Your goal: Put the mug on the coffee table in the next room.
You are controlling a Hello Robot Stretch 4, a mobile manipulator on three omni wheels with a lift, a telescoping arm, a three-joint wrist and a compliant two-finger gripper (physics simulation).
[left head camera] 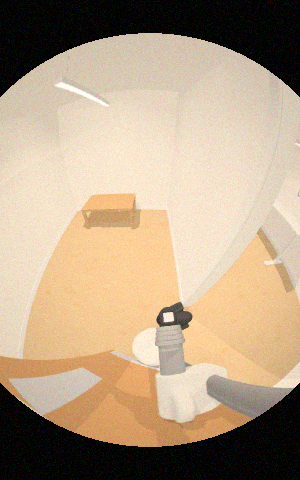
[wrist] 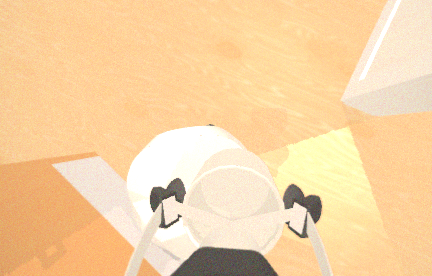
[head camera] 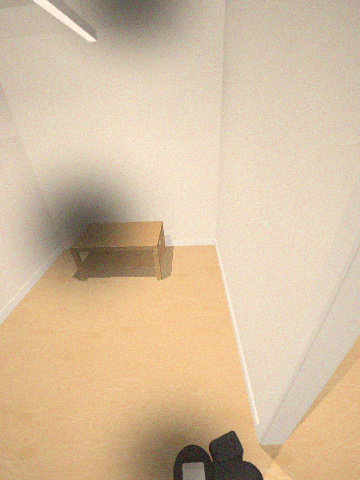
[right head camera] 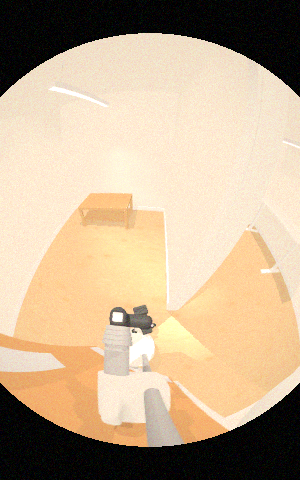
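Note:
The white mug (wrist: pixel 232 187) is between the two fingers in the wrist view, with its round open rim facing the camera. My gripper (wrist: pixel 233 196) is shut on the mug, its dark fingertips at the mug's left and right sides. The head views show the dark wrist from above, and the mug cannot be made out clearly there. The coffee table (head camera: pixel 122 234) (left head camera: pixel 111 202) (right head camera: pixel 106 201) is low, wooden and rectangular. It stands at the far wall, left of centre in the head views, well away from the gripper.
A white wall (head camera: pixel 290 200) (left head camera: pixel 220 200) runs along the right of the coffee table's room; its near end (wrist: pixel 395 65) is ahead and right of the gripper. Beyond it, a white desk's foot (left head camera: pixel 272 262) (right head camera: pixel 270 271) shows. A grey strip (wrist: pixel 95 182) crosses the darker orange floor.

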